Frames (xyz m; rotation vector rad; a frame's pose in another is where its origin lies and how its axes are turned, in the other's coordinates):
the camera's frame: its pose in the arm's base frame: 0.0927 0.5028 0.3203 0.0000 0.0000 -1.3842
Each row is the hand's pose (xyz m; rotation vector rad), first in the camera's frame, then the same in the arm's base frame.
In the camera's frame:
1: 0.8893 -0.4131 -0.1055 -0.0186 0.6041 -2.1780
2: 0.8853 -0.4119 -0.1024 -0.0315 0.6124 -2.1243
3: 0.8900 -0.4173 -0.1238 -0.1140 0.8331 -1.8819
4: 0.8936 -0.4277 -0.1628 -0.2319 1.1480 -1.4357
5: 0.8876 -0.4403 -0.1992 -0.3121 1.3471 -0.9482
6: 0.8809 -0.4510 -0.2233 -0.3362 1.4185 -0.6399
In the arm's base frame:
1: -0.1483 -0.4477 0.2148 -0.4091 -0.5257 2.5979
2: -0.1478 -0.4435 0.2179 -0.4136 -0.5547 2.6447
3: -0.1522 -0.4492 0.1965 -0.5448 -0.8765 2.7463
4: -0.1618 -0.4546 0.1575 0.7206 1.3419 -2.5929
5: -0.1753 -0.4511 0.1211 0.7492 1.4954 -2.0470
6: -0.1871 -0.4465 0.0970 0.7496 1.5153 -1.7248

